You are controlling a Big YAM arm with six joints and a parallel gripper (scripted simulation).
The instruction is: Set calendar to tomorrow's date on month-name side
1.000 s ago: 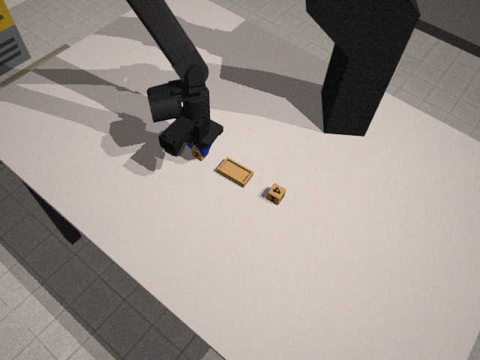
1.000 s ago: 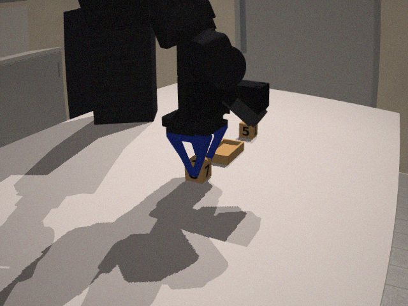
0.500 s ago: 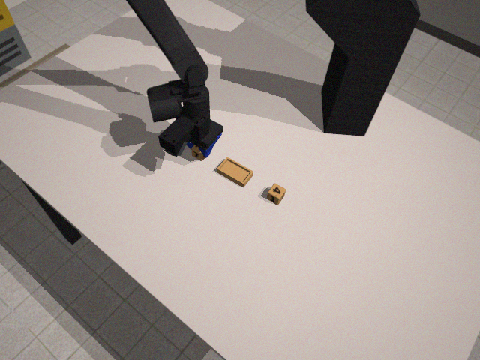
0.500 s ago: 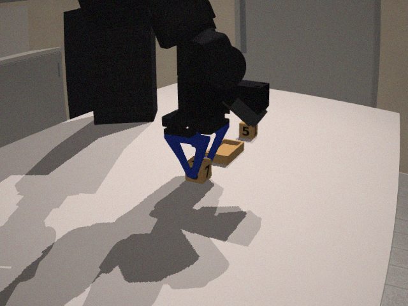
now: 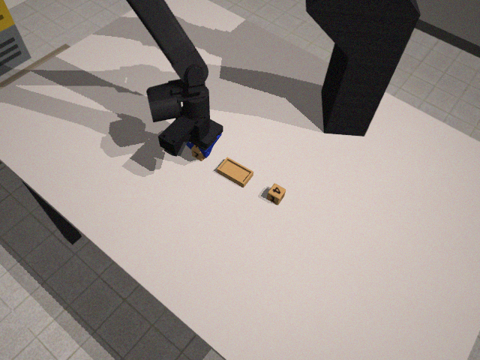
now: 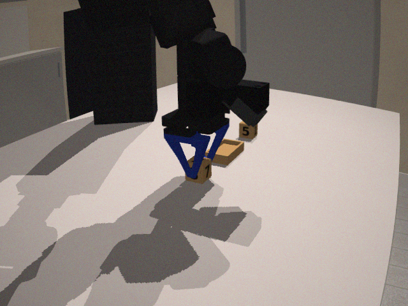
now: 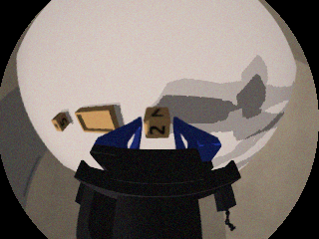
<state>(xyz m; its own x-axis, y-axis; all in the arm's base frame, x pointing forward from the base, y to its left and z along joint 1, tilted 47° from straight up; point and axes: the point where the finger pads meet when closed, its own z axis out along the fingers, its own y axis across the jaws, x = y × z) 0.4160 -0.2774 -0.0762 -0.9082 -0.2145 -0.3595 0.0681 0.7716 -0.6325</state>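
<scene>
Right now my hand is 1 cm above the wooden digit cube. Also, from my hand: wooden tray (11 cm to the left, 1 cm below).
</scene>
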